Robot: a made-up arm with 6 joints.
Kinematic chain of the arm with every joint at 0, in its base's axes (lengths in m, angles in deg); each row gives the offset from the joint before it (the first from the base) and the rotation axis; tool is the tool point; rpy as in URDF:
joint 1: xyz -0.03 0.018 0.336 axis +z
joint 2: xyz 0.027 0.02 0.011 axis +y
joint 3: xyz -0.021 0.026 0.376 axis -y
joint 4: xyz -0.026 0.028 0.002 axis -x
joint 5: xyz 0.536 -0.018 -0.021 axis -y
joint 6: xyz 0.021 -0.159 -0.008 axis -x
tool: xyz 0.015 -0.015 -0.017 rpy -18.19 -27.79 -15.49
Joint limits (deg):
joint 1: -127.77..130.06
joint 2: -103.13..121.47
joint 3: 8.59..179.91
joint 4: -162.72..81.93
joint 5: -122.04..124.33
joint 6: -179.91..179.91
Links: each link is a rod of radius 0.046 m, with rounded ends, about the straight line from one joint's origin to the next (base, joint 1, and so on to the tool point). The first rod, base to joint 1, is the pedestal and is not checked.
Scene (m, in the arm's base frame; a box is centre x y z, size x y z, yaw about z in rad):
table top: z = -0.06
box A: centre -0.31 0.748 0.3 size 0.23 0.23 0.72 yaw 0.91
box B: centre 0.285 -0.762 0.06 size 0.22 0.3 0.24 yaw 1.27
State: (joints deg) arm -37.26 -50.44 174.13 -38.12 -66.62 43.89
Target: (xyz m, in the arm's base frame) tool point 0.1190 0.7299 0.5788
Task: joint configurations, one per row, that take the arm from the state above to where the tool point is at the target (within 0.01 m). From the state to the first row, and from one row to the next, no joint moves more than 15 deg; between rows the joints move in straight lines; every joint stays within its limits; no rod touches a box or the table.
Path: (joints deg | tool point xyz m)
1: -37.50 -37.31 169.32 -41.92 -74.54 42.30 | -0.6477 0.4474 0.5612
2: -37.73 -24.18 164.51 -45.73 -82.45 40.71 | -0.5755 0.4103 0.7846
3: -37.97 -11.04 159.70 -49.53 -90.37 39.12 | -0.4530 0.3328 0.9763
4: -38.20 2.09 154.89 -53.33 -98.29 37.53 | -0.2910 0.2221 1.1182
5: -38.44 15.22 150.08 -57.14 -106.21 35.94 | -0.1034 0.0885 1.1973
6: -38.67 28.35 145.27 -60.94 -114.12 34.35 | 0.0936 -0.0558 1.2069
7: -38.91 41.49 140.46 -64.74 -122.04 32.76 | 0.2838 -0.1981 1.1462
8: -51.48 26.97 147.92 -62.41 -111.47 34.59 | 0.0518 -0.0434 1.2084
9: -64.05 12.45 155.39 -60.08 -100.89 36.42 | -0.0917 0.1937 1.1720
10: -76.62 -2.07 162.86 -57.74 -90.32 38.25 | -0.1158 0.4468 1.0416
11: -89.19 -16.59 170.32 -55.41 -79.75 40.08 | -0.0299 0.6436 0.8345
12: -101.76 -31.11 177.79 -53.07 -69.17 41.91 | 0.1190 0.7299 0.5788

